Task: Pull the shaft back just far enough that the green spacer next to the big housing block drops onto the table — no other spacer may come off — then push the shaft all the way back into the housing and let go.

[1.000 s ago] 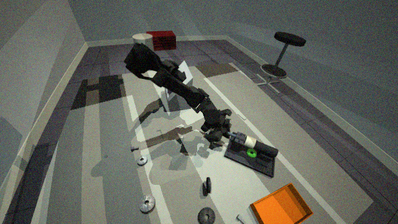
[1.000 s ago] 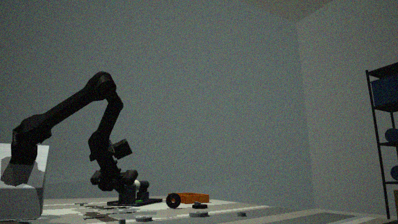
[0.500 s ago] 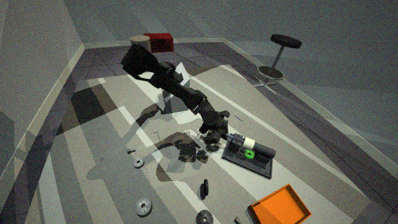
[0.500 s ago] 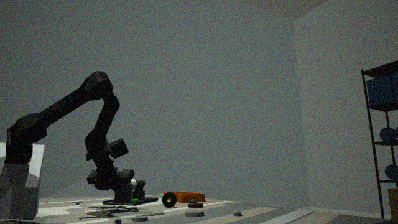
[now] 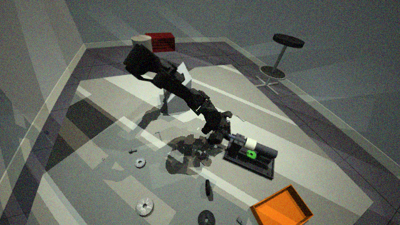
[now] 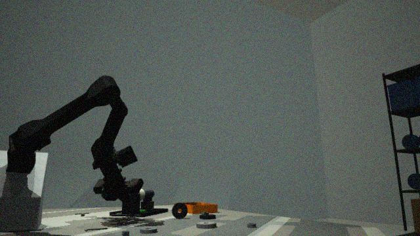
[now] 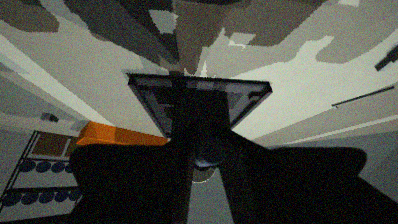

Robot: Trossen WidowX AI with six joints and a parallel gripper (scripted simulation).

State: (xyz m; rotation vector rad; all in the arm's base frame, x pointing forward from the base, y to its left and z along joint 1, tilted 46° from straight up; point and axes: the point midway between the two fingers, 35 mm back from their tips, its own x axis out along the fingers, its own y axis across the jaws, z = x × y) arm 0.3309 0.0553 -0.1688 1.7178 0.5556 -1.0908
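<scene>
My gripper tip is now 30 mm to the right of the shaft, 20 mm below it and 20 mm short of it. Also, from my gripper tip: green spacer (90 mm to the left, 80 mm ahead, 50 mm below); then orange tray (320 mm ahead, 90 mm to the left, 50 mm below); then white spacer (60 mm to the left, 50 mm ahead, 20 mm above).
</scene>
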